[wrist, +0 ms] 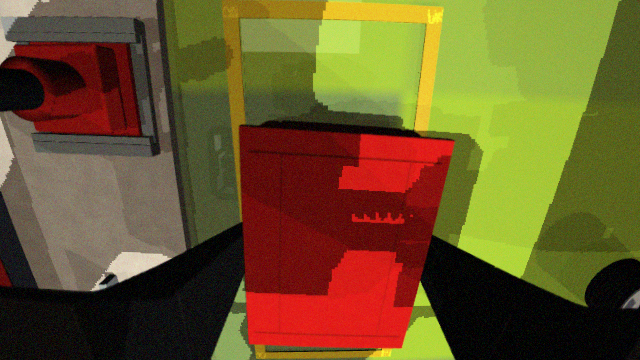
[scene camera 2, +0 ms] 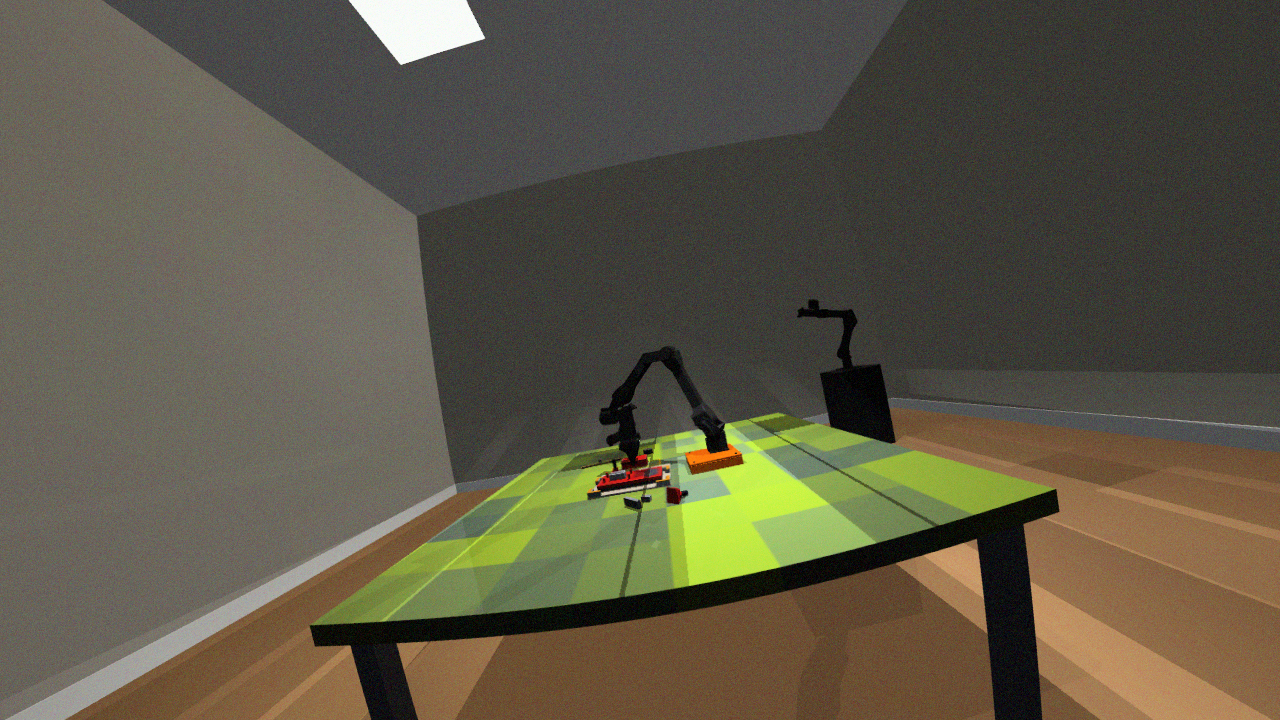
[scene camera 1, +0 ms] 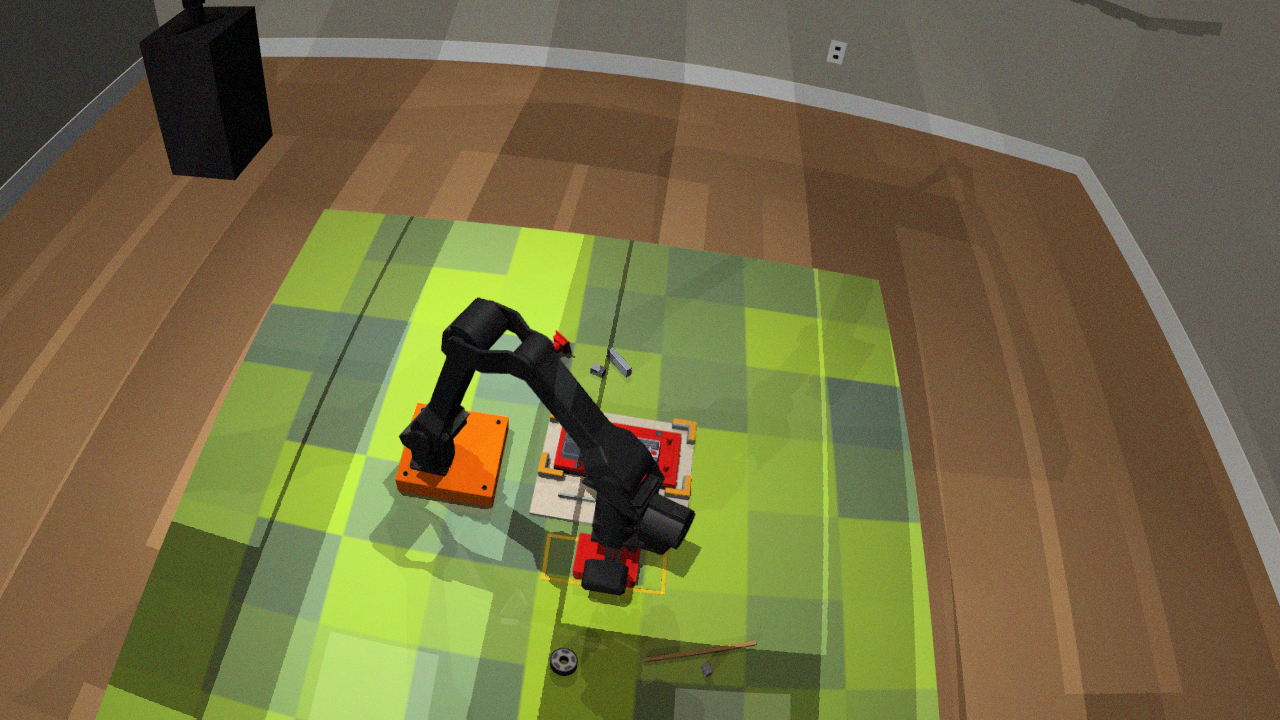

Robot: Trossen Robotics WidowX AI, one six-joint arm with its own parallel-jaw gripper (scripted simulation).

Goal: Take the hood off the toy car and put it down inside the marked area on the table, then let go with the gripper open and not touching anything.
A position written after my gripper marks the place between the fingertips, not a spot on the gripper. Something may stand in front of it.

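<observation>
With my gripper point(scene camera 1: 607, 561) I carry a red hood point(scene camera 1: 586, 550). I can see my gripper at point(wrist: 333, 235) and point(scene camera 2: 634, 462) too, and the red hood at point(wrist: 337, 219).
</observation>
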